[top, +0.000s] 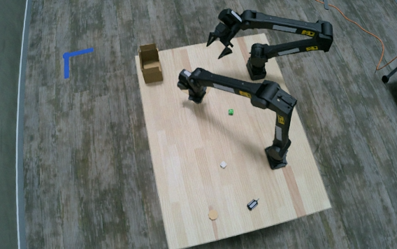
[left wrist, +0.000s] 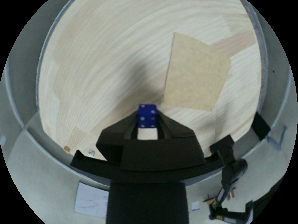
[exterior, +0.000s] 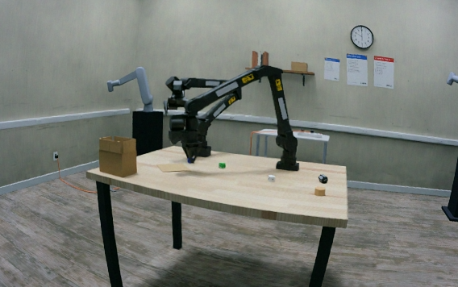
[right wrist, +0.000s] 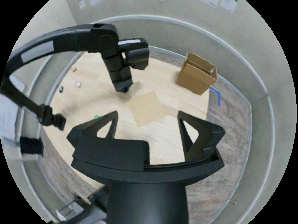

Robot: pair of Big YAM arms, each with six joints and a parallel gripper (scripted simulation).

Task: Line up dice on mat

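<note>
Now: the tan mat 10 mm behind my left hand, 110 mm to the right of it and 50 mm below it. The rest, counted from my left hand: white die: 90 mm behind, 360 mm to the left, 40 mm below; then blue die: right at my left hand; then green die: 180 mm behind, 70 mm to the left, 40 mm below.
</note>
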